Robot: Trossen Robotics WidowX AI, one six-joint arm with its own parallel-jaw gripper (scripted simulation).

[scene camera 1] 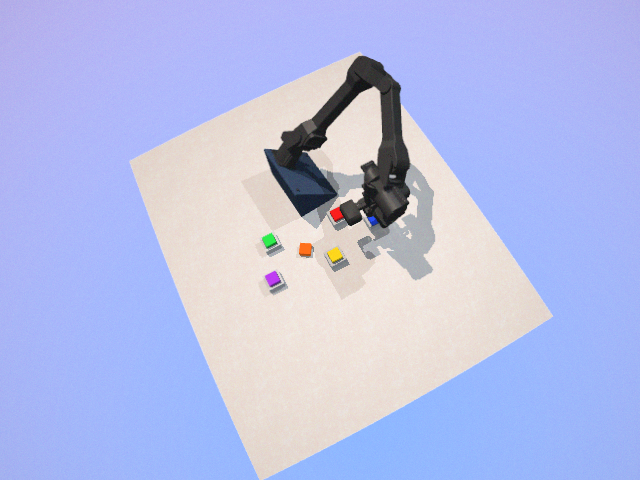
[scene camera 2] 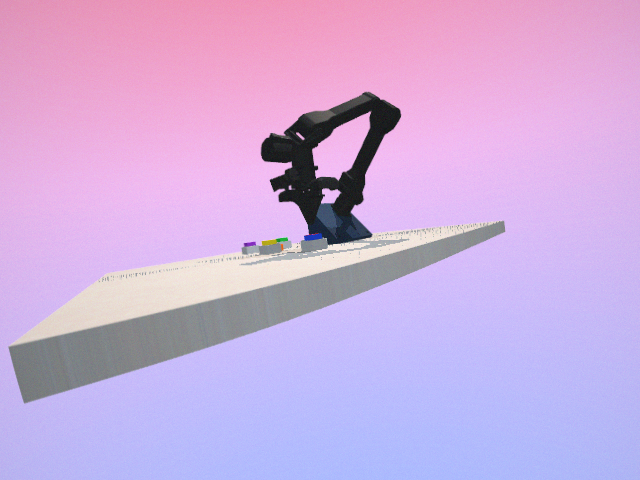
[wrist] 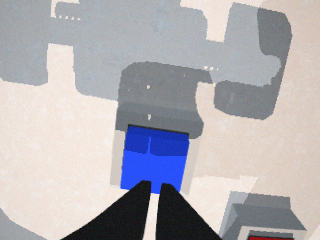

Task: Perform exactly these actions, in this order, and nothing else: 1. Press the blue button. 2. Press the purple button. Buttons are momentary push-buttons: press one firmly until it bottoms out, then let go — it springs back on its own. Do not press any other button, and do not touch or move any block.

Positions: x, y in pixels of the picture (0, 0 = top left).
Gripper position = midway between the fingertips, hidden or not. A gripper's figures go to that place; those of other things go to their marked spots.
Scene:
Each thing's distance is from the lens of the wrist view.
my gripper [wrist: 155, 191]: 0.10 m
blue button [wrist: 158, 156]: 0.12 m

